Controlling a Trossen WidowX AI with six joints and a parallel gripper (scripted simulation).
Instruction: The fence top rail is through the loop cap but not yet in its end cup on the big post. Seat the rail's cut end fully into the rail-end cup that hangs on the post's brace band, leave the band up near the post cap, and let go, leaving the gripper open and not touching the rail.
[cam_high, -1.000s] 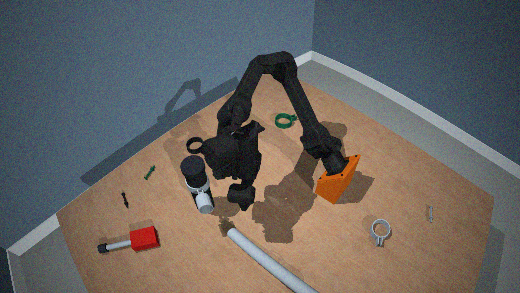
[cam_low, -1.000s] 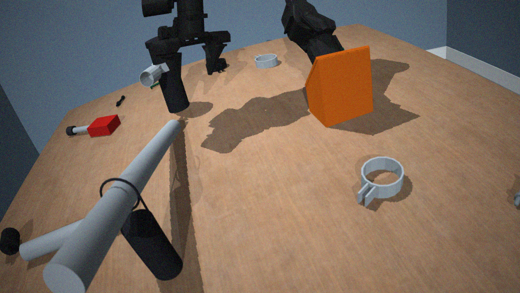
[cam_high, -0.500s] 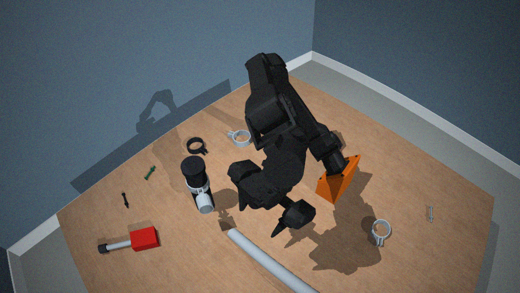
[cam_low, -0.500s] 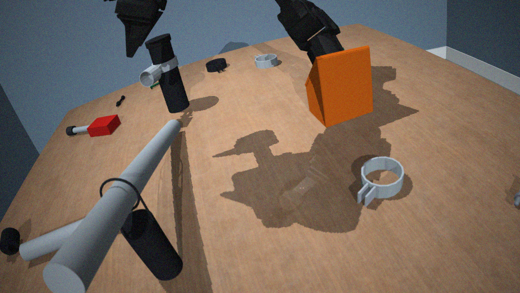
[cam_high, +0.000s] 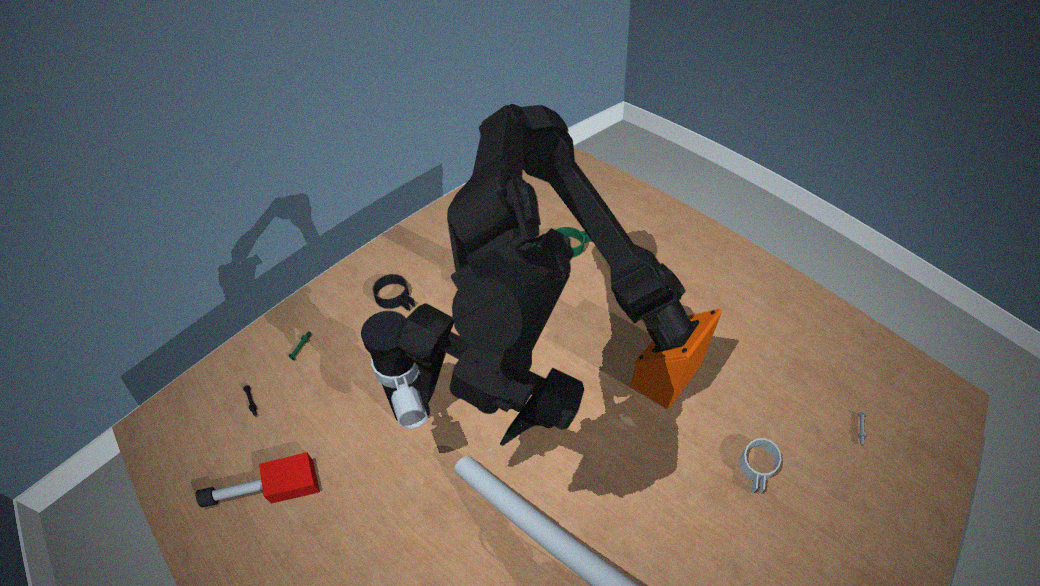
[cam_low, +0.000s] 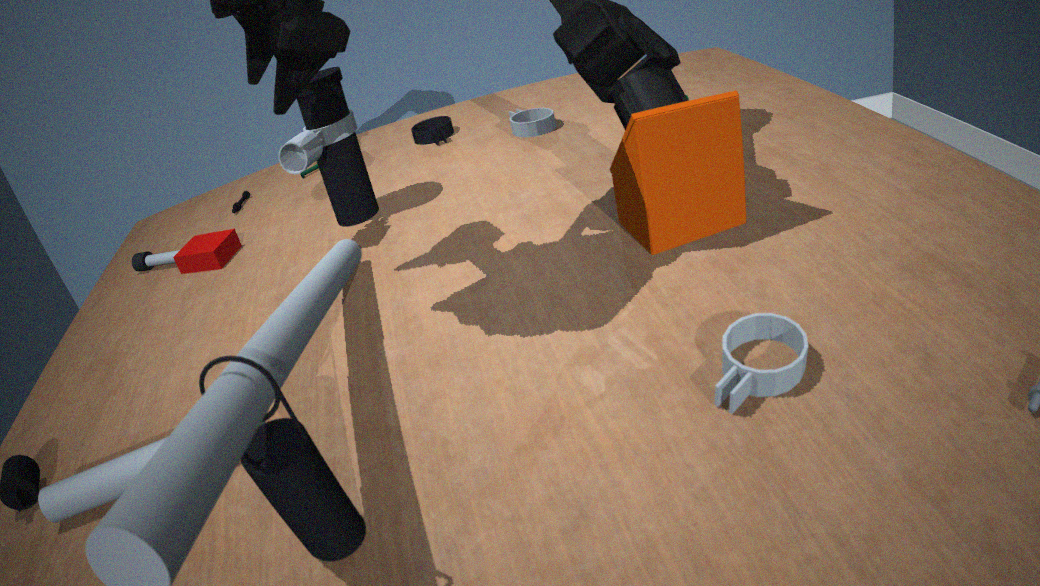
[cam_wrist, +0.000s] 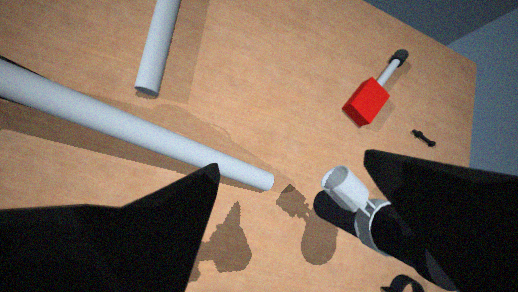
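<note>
My gripper tip is now 10 mm past the light grey rail-end cup, 130 mm to the left of it and 100 mm above it. Also, from my gripper tip: black line post: 40 mm ahead, 320 mm to the left, 130 mm below; handle: 260 mm ahead, 280 mm to the right, 220 mm below; grey tube: 210 mm ahead, 200 mm to the left, 210 mm below.
</note>
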